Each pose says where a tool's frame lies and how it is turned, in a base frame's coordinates. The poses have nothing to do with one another.
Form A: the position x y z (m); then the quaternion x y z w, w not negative.
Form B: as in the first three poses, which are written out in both.
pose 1, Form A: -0.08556, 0.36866, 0.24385, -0.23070, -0.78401, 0.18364, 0.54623
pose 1, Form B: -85.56, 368.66, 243.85, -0.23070, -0.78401, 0.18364, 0.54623
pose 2, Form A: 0.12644, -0.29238, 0.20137, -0.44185, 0.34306, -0.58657, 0.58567
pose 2, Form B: 126.44, -292.38, 201.37, -0.44185, 0.34306, -0.58657, 0.58567
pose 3, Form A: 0.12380, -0.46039, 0.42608, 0.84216, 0.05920, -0.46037, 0.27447
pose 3, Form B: 123.80, -460.39, 426.08, 0.84216, 0.05920, -0.46037, 0.27447
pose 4, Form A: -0.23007, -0.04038, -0.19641, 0.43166, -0.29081, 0.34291, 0.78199
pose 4, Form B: -230.07, -40.38, -196.41, 0.43166, -0.29081, 0.34291, 0.78199
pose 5, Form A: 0.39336, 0.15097, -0.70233, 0.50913, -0.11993, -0.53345, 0.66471
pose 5, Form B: 393.36, 150.97, -702.33, 0.50913, -0.11993, -0.53345, 0.66471
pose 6, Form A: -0.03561, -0.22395, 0.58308, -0.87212, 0.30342, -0.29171, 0.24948
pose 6, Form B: -35.61, -223.95, 583.08, -0.87212, 0.30342, -0.29171, 0.24948
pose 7, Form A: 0.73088, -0.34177, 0.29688, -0.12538, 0.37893, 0.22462, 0.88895
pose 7, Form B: 730.88, -341.77, 296.88, -0.12538, 0.37893, 0.22462, 0.88895
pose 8, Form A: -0.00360, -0.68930, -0.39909, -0.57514, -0.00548, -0.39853, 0.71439
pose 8, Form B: -3.60, -689.30, -399.09, -0.57514, -0.00548, -0.39853, 0.71439
